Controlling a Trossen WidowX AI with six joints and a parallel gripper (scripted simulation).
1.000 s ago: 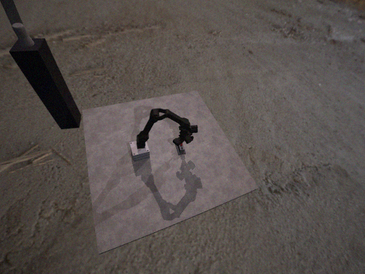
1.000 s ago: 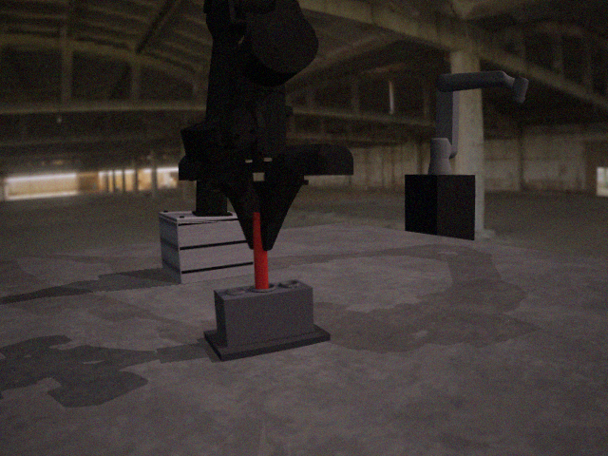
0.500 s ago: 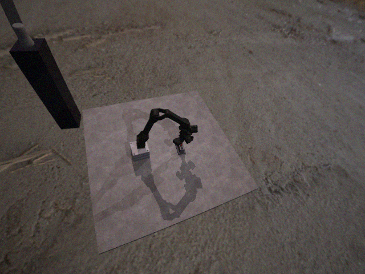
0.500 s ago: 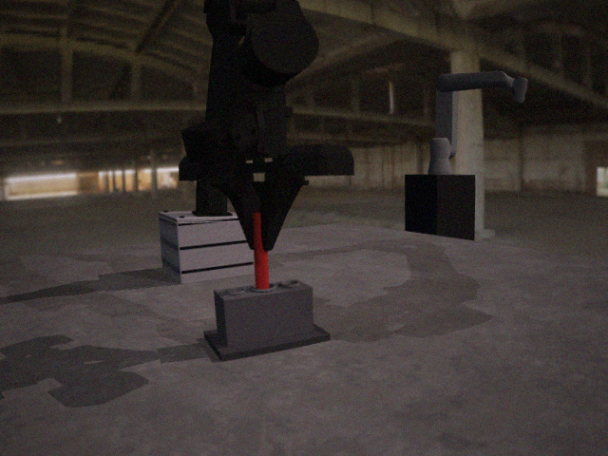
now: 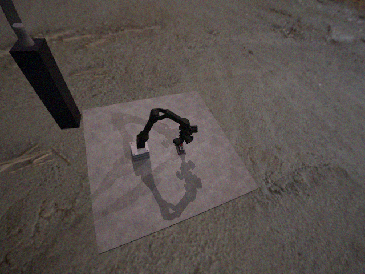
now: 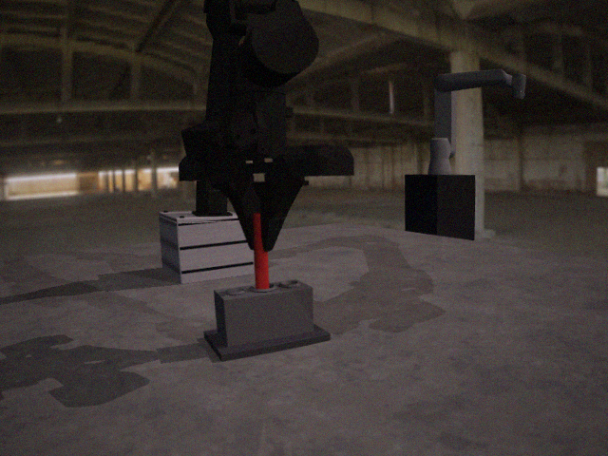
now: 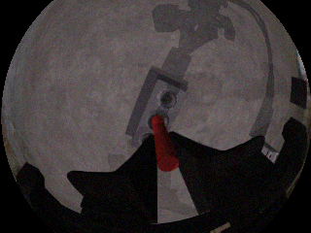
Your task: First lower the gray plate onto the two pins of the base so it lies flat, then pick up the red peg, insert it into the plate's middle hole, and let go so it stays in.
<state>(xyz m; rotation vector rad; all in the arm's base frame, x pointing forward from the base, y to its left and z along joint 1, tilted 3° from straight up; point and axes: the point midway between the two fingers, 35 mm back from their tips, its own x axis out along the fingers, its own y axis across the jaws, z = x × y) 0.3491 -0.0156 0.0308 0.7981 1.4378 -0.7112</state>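
Now: gripper tip right at the red peg. From my gripper tip the other things lie so: gray plate: 50 mm below; then dark base: 90 mm below.
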